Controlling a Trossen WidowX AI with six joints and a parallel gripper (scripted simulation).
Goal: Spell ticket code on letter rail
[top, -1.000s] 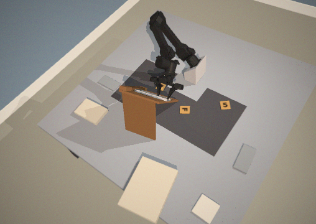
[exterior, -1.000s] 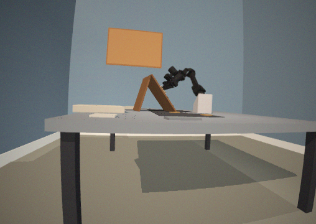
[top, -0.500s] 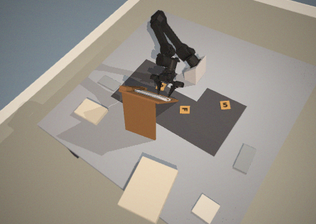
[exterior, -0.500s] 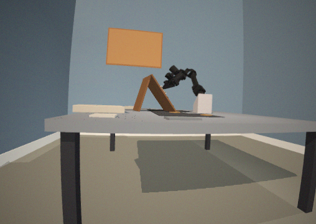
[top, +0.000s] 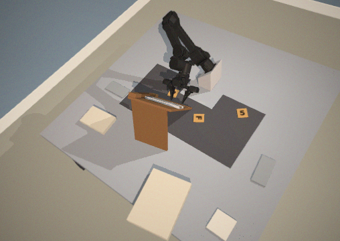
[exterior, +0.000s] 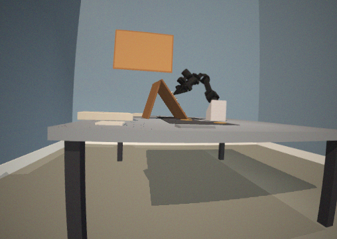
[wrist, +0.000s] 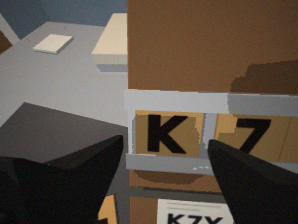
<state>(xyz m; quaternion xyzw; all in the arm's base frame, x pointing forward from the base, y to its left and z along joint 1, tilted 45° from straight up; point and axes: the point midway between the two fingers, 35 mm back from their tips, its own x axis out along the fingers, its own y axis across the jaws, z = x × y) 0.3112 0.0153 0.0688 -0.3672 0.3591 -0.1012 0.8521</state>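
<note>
Now: the k tile 2 cm ahead of my gripper tip and 2 cm below it. Also, from my gripper tip: white ticket: 4 cm behind, 4 cm to the right, 10 cm below; f tile: 6 cm behind, 9 cm to the left, 18 cm below; y tile: 3 cm ahead, 12 cm to the right, 2 cm below.
</note>
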